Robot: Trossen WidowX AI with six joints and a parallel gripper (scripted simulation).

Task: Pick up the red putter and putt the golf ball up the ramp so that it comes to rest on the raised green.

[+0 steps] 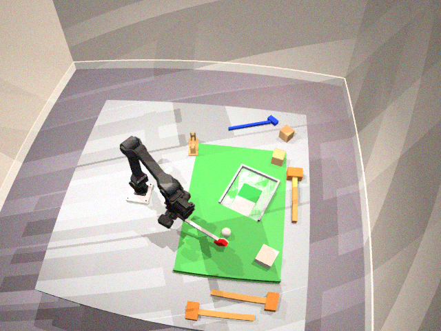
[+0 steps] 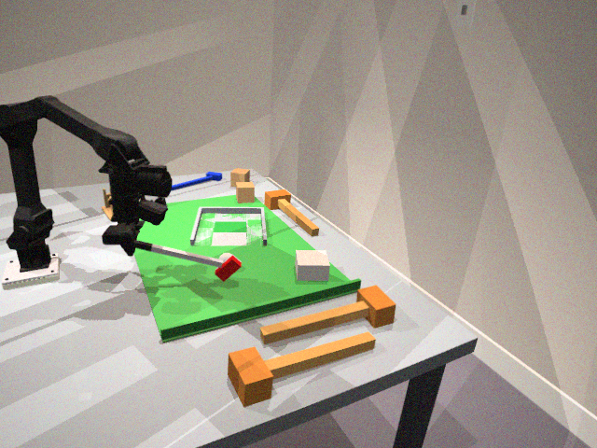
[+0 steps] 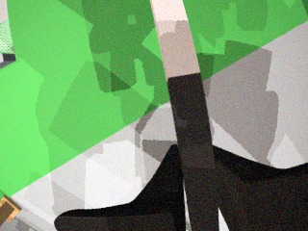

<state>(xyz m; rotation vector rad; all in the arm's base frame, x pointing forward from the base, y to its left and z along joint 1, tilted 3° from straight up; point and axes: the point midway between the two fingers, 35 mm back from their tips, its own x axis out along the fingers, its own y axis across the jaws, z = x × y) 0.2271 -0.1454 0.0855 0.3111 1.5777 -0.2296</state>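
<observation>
Right now the red putter is 110 mm ahead of my gripper tip, 40 mm to the right of it and 10 mm below it. Round my gripper tip: green mat (250 mm ahead, 130 mm to the left, 80 mm below); then white golf ball (230 mm ahead, 50 mm below, 20 mm to the right); then pale block (430 mm ahead, 120 mm to the right, 50 mm below).
</observation>
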